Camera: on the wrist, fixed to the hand. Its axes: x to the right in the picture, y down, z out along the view.
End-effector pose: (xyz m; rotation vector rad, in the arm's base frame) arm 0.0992 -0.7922 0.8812 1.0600 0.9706 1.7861
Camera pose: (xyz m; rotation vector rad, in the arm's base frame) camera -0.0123 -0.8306 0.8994 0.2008 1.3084 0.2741
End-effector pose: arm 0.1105 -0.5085 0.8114 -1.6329 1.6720 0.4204
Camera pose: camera 0.0254 -0.5752 0.8618 -2.1101 -0.0540 -0.4296
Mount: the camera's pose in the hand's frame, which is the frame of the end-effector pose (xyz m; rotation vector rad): 0.0042 0.0592 -0.1035 0.2029 -0.1437 -1.6157
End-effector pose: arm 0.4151 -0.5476 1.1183 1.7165 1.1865 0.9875
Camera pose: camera 0.3408 -0.5384 1.2112 0.4495 1.9626 -0.2633
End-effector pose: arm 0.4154 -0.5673 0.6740 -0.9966 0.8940 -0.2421
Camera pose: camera 0.3286 -0.6016 0.5997 -1.3189 -0.2622 -1.5465
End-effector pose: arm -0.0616 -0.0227 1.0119 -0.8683 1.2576 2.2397
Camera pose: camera -0.0695 -0.1415 1.0036 -1.0129 0.3103 0.8137
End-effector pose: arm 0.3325 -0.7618 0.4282 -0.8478 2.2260 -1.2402
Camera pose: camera 0.2457 -0.6799 0.4276 2.3811 -0.8192 1.5584
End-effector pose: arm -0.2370 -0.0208 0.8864 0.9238 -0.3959 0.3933
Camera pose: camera -0.2458 0.0974 0.8728 1.1865 0.3382 -1.1302
